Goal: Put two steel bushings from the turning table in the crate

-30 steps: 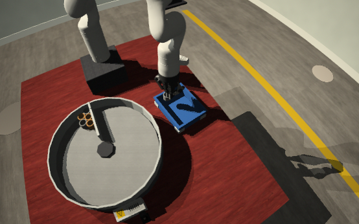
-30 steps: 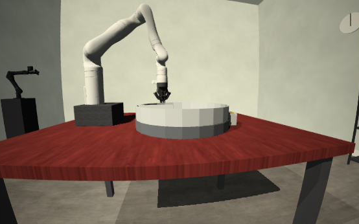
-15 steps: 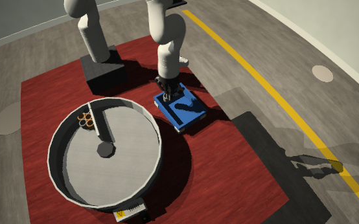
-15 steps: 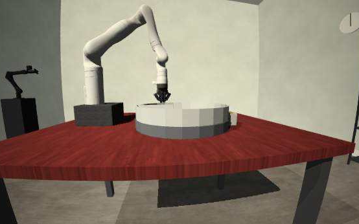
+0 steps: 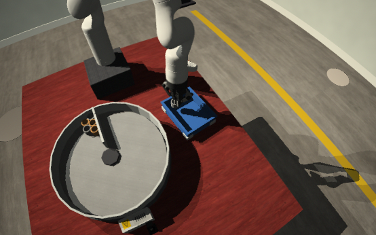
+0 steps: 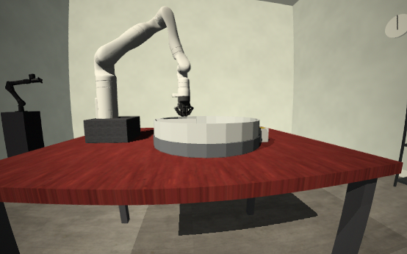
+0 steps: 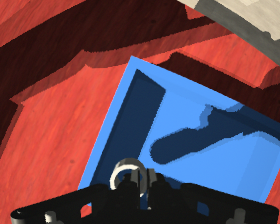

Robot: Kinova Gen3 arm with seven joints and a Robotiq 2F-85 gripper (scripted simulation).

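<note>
My gripper is now 4 cm short of the blue crate, 2 cm to the right of it and 5 cm above it. The rest, counted from my hand: round turning table: 5 cm ahead, 33 cm to the right, 2 cm below.
</note>
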